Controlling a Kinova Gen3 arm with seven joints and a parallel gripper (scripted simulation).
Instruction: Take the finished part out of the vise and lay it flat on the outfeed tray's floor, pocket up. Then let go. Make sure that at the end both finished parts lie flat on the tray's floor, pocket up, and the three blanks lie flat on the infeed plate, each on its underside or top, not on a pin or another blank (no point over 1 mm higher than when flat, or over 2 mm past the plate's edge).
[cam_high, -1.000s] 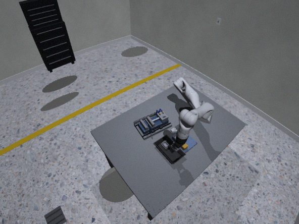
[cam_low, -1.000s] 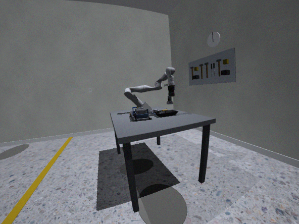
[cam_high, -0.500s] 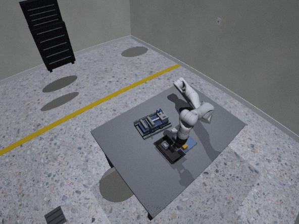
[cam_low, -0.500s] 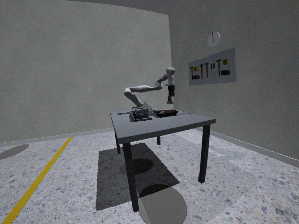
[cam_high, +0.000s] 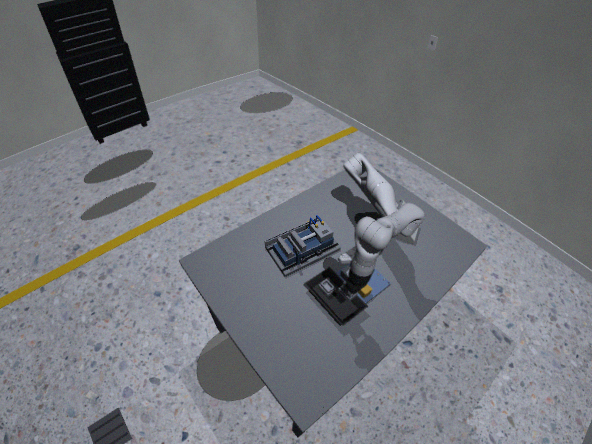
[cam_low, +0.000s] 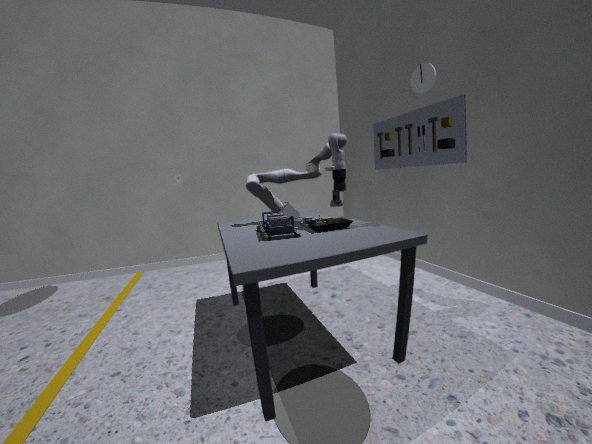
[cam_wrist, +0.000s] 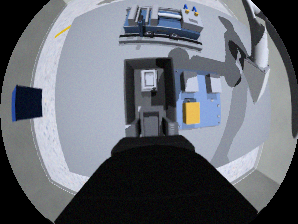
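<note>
Now: hand 14 cm above the yellow block and 12 cm past it. The rest, counted from my hand: vise: 34 cm to the right, 13 cm below, 7 cm behind.
</note>
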